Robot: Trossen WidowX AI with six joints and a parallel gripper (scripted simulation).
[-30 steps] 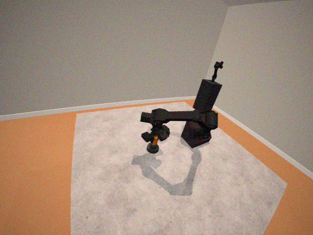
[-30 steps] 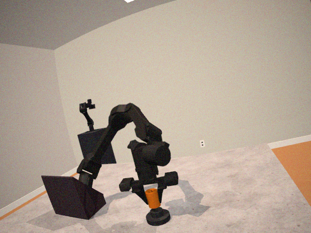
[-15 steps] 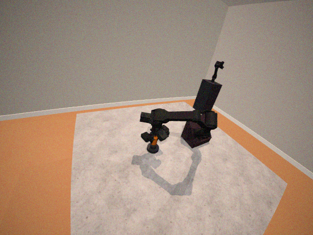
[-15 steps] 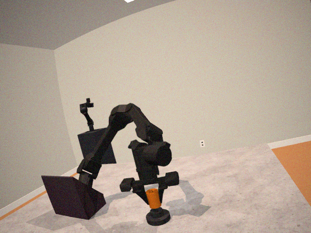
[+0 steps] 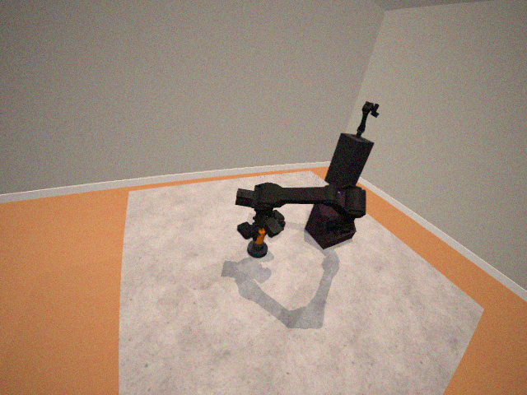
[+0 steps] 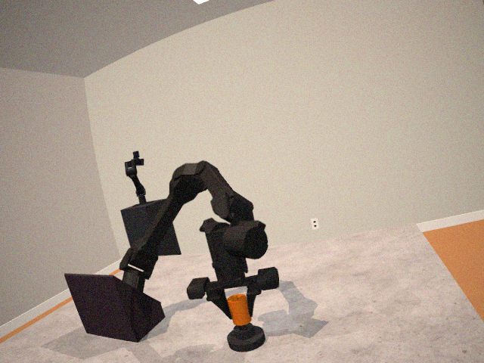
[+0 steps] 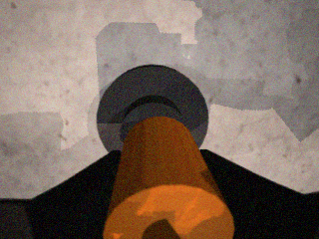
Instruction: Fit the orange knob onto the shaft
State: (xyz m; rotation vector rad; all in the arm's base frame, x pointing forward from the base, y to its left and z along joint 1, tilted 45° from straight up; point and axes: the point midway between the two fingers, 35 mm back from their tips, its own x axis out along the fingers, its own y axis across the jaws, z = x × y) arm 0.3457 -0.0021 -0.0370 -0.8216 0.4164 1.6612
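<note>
Right now the orange knob is 20 mm above my gripper tip. Round my gripper tip: round pedestal 40 mm below.
</note>
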